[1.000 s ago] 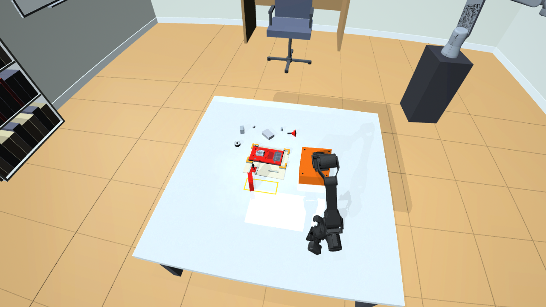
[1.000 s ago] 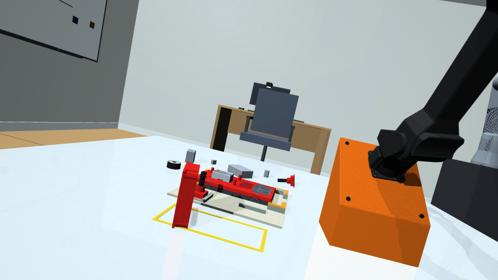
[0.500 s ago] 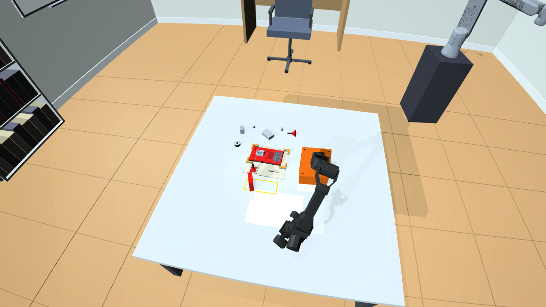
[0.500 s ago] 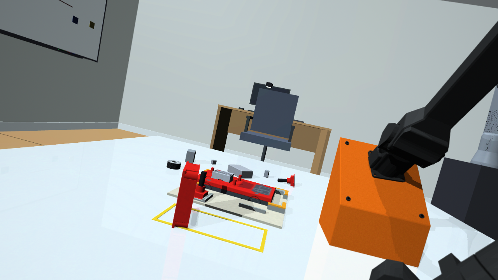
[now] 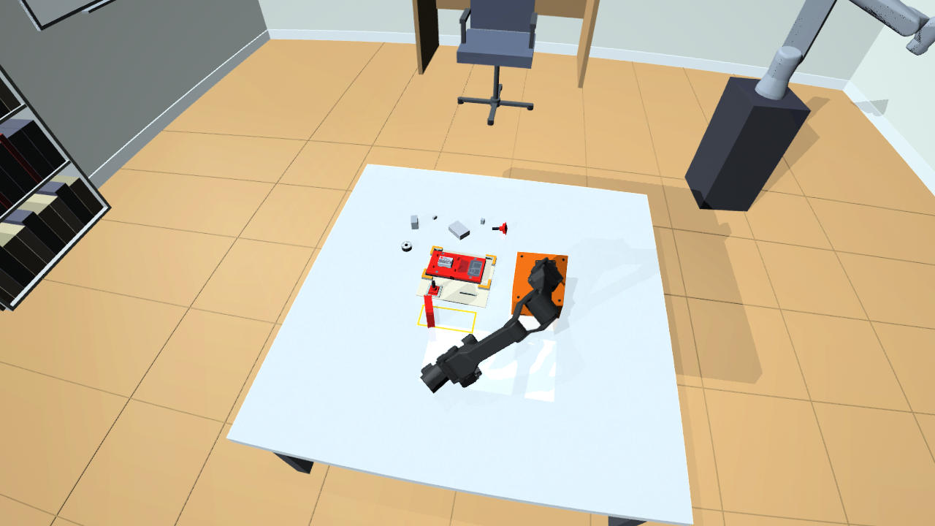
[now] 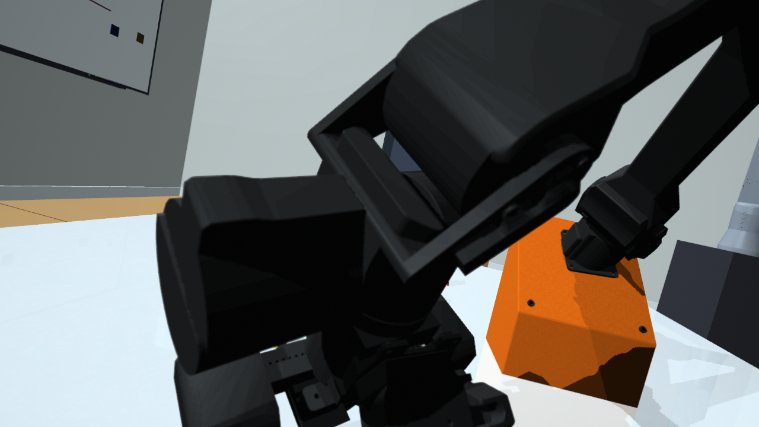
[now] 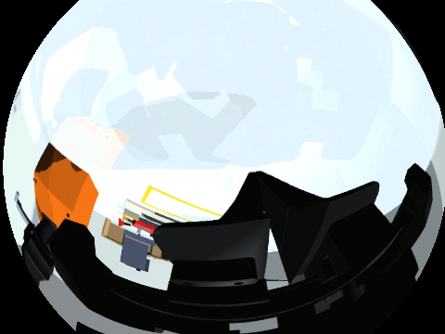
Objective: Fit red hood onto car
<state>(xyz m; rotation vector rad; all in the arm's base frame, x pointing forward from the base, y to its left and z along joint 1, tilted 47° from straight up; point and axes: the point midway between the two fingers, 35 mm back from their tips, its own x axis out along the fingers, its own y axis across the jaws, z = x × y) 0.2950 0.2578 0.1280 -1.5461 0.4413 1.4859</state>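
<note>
Now: the red hood 150 mm to the right of my gripper tip, 80 mm ahead of it and 40 mm above it. Also, from my gripper tip: grey engine block 380 mm to the right, 40 mm ahead, 10 mm above; then jig 350 mm to the right.
</note>
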